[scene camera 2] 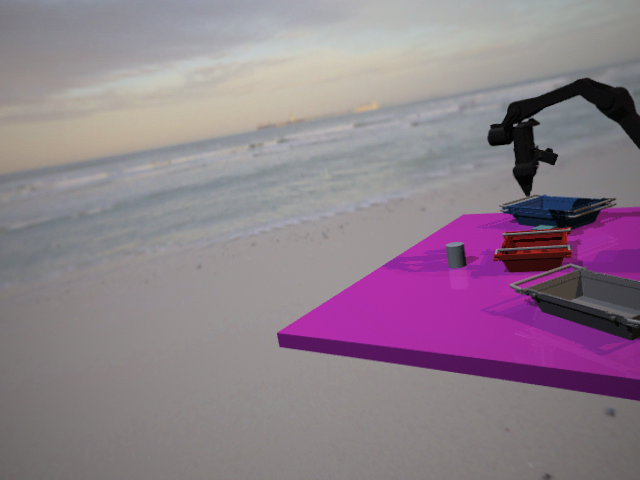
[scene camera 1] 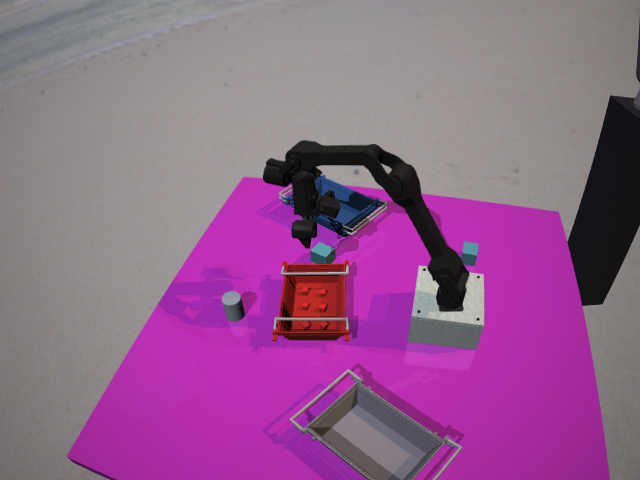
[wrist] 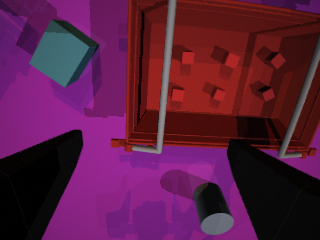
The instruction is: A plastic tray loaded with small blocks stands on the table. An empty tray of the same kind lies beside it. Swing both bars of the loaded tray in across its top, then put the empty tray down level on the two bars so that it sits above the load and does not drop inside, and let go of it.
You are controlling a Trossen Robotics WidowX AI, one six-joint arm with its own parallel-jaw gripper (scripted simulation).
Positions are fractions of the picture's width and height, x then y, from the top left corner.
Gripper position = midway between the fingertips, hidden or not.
my gripper: scene camera 2 0.83, 0.40; scene camera 1 0.48, 0.49; wrist 0.49, 0.59
